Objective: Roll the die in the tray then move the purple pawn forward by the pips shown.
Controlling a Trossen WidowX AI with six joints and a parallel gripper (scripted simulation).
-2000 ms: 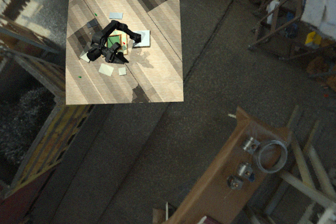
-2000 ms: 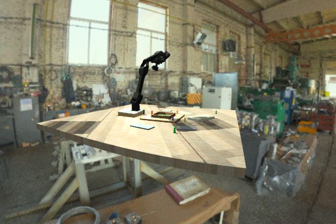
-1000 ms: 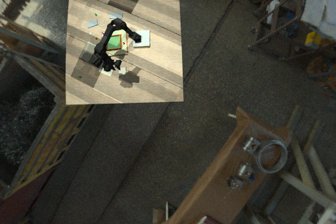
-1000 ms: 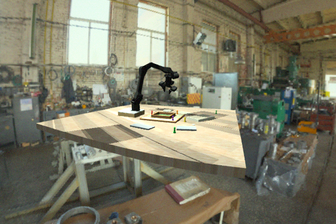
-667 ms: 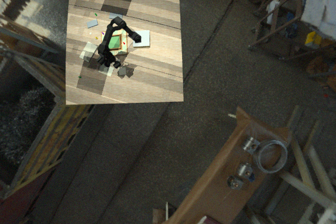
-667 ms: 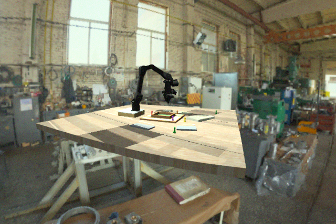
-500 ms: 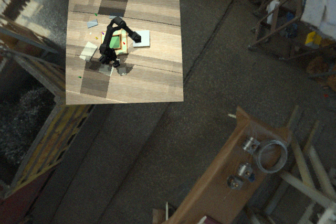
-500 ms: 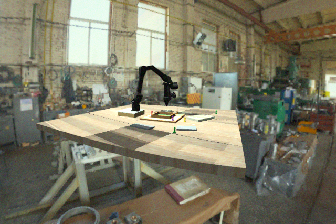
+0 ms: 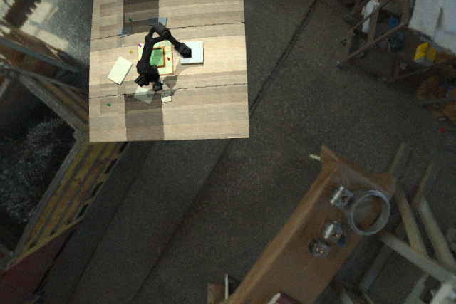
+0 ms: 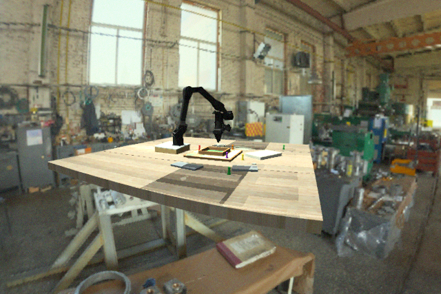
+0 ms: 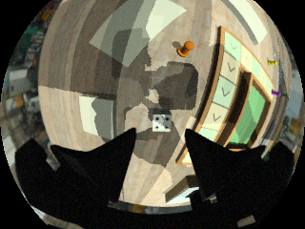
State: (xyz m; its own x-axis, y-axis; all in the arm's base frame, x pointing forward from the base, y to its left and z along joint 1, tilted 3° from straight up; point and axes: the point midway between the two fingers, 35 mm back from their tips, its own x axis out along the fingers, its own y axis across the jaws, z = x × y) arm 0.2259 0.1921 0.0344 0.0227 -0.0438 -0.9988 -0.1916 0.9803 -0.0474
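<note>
Now: gripper tip 30 mm above the die. From my gripper tip the other things lie so: red pawn: 70 mm behind, 180 mm to the right, 20 mm below; green felt tray floor: 40 mm ahead, 210 mm to the right, 40 mm below; orange pawn: 100 mm ahead, 10 mm to the right, 30 mm below.
</note>
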